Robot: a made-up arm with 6 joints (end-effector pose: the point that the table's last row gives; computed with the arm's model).
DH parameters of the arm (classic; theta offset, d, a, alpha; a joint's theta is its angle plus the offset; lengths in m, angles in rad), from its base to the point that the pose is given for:
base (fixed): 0 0 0.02 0
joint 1: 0 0.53 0.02 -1.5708
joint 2: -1.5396 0 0.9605 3.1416
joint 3: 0.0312 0 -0.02 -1.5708
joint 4: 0 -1.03 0.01 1.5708
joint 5: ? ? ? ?
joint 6: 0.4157 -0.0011 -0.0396 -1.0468
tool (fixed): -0.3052 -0.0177 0 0
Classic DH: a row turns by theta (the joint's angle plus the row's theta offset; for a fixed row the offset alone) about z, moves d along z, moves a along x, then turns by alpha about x.
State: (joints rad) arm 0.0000 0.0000 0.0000 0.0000 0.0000 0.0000
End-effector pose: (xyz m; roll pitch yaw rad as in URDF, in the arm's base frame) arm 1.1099 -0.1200 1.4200 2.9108 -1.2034 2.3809
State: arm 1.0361 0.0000 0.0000 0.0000 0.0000 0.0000
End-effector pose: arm 0.6787 0.8766 1.4200 2.9108 -1.2034 -2.8662
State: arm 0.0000 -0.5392 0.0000 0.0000 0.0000 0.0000
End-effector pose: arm 0.5011 -0.1200 1.8431 2.4155 -0.7305 2.8027
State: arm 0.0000 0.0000 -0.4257 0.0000 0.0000 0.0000
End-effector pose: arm 0.9882 -0.1200 0.9968 -1.9685 -1.2779 1.0308
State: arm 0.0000 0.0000 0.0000 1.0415 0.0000 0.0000
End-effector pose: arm 1.1099 -0.1038 1.5484 -2.6687 -0.2604 1.8434
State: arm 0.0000 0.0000 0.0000 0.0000 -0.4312 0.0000
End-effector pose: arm 1.0839 -0.1200 1.4213 -1.9523 -1.2750 1.0153
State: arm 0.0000 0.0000 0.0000 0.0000 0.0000 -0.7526
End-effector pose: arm 1.1099 -0.0914 1.4076 0.9955 -1.0169 -2.0882
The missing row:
joint 5: 0 0.09 -0.03 -1.5708
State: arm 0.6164 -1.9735 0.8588 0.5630 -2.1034 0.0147
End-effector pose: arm -1.4192 -1.1238 0.4100 1.7140 -0.6643 -2.6381
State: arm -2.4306 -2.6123 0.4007 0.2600 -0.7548 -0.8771
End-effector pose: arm 1.0669 1.0283 -0.1116 2.3715 0.9580 1.3592
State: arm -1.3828 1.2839 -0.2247 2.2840 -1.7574 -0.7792
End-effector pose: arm 0.2840 -1.0166 -0.1797 -2.6039 1.0190 -0.5451
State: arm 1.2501 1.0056 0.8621 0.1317 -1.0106 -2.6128
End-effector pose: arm 0.6510 1.7421 0.8512 -0.6407 -0.0525 -1.1186
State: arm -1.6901 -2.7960 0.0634 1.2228 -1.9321 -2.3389
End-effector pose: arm 0.1694 1.2911 -0.1128 -2.1590 1.4477 -0.7723
